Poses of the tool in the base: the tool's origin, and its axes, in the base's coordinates. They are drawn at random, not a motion.
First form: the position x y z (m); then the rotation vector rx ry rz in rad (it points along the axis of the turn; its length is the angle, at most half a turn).
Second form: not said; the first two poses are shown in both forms.
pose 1, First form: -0.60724 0.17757 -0.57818 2.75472 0.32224 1.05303
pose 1, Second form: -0.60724 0.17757 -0.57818 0.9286 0.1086 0.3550 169.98
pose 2, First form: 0.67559 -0.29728 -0.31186 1.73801 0.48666 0.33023
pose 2, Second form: 0.67559 -0.29728 -0.31186 0.9472 0.2652 0.1800 105.13
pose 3, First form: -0.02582 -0.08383 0.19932 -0.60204 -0.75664 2.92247
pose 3, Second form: -0.02582 -0.08383 0.19932 -0.1956 -0.2458 0.9494 176.37
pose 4, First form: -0.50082 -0.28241 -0.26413 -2.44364 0.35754 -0.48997
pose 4, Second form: -0.50082 -0.28241 -0.26413 -0.9705 0.1420 -0.1946 144.26
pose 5, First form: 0.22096 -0.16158 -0.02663 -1.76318 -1.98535 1.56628
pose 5, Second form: 0.22096 -0.16158 -0.02663 -0.5719 -0.6440 0.5081 176.63
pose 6, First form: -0.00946 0.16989 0.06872 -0.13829 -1.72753 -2.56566
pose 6, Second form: -0.00946 0.16989 0.06872 -0.0447 -0.5580 -0.8287 177.40
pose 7, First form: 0.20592 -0.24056 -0.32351 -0.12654 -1.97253 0.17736
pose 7, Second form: 0.20592 -0.24056 -0.32351 -0.0638 -0.9940 0.0894 113.70
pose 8, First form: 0.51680 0.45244 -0.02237 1.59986 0.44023 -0.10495
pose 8, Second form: 0.51680 0.45244 -0.02237 0.9622 0.2648 -0.0631 95.26
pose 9, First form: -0.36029 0.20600 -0.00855 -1.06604 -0.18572 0.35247
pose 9, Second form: -0.36029 0.20600 -0.00855 -0.9367 -0.1632 0.3097 65.21
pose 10, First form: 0.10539 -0.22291 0.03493 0.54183 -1.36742 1.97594
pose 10, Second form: 0.10539 -0.22291 0.03493 0.2200 -0.5551 0.8022 141.14
